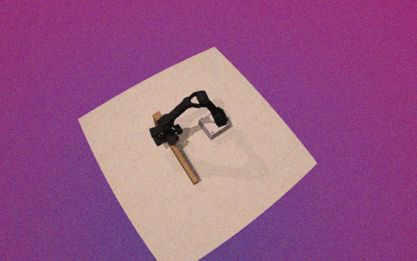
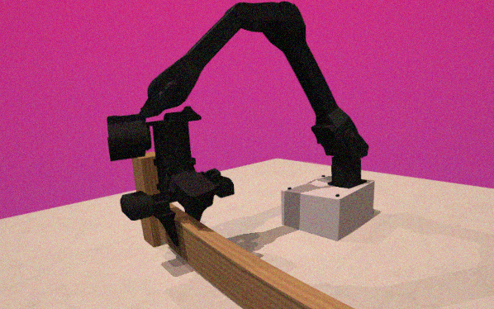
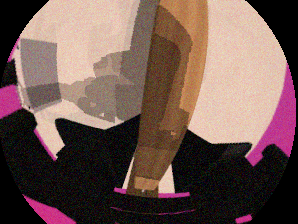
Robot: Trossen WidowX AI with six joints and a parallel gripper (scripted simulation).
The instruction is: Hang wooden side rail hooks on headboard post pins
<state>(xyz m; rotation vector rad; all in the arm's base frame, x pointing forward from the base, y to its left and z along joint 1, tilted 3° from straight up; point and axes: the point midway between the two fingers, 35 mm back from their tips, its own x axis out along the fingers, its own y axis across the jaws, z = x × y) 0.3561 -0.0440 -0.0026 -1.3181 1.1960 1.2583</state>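
My gripper tip is now 1 cm short of the wooden headboard post, 12 cm to the left of it and 4 cm below it.
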